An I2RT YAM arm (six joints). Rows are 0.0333 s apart.
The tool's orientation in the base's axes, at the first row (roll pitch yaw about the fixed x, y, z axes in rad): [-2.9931, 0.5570, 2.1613]
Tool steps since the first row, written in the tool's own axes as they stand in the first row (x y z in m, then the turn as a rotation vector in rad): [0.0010, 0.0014, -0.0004, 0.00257, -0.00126, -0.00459]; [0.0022, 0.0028, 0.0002, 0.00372, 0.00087, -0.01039]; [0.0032, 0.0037, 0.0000, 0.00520, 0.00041, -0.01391]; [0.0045, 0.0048, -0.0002, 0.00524, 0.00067, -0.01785]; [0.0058, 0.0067, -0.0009, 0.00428, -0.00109, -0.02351]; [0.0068, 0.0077, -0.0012, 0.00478, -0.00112, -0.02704]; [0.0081, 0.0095, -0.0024, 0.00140, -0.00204, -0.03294]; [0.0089, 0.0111, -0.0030, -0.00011, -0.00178, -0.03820]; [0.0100, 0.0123, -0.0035, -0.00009, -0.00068, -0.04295]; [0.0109, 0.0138, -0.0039, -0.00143, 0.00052, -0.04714]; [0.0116, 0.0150, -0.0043, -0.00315, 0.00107, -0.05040]
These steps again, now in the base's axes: [0.0007, 0.0016, -0.0004, -0.00308, 0.00357, 0.00265]; [0.0014, 0.0028, -0.0017, -0.00275, 0.00841, 0.00665]; [0.0017, 0.0041, -0.0022, -0.00444, 0.01105, 0.00888]; [0.0020, 0.0056, -0.0028, -0.00490, 0.01324, 0.01213]; [0.0029, 0.0078, -0.0032, -0.00692, 0.01464, 0.01761]; [0.0032, 0.0092, -0.0036, -0.00778, 0.01680, 0.02031]; [0.0040, 0.0116, -0.0035, -0.00797, 0.01702, 0.02717]; [0.0049, 0.0132, -0.0036, -0.00791, 0.01879, 0.03235]; [0.0053, 0.0148, -0.0039, -0.00777, 0.02180, 0.03619]; [0.0061, 0.0164, -0.0042, -0.00680, 0.02360, 0.04026]; [0.0068, 0.0177, -0.0044, -0.00606, 0.02434, 0.04384]
